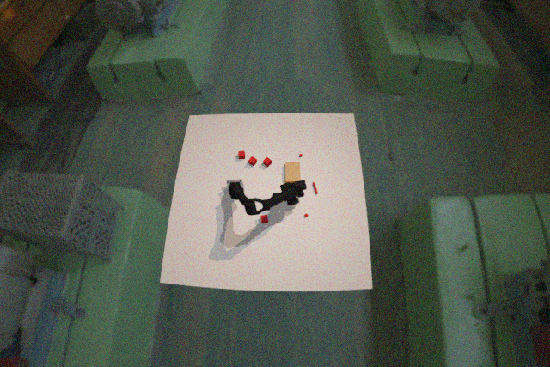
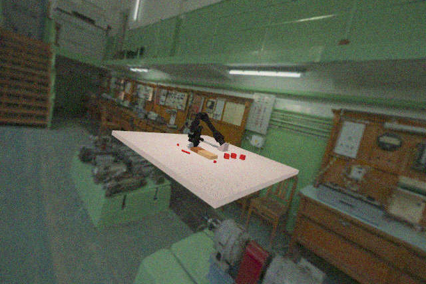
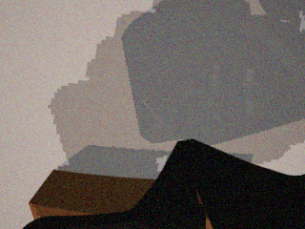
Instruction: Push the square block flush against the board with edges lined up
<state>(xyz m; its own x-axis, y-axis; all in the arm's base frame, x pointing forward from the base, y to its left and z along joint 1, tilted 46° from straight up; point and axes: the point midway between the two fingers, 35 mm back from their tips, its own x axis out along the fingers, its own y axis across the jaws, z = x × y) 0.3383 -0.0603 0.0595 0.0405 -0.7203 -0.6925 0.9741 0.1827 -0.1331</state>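
Right now my gripper tip is 3 cm short of the brown square block, 7 cm to the right of it and 1 cm below it. The rest, counted from my gripper tip: tan board 4 cm ahead, 19 cm to the left, 1 cm above; thin red stick 18 cm ahead, 7 cm to the left.
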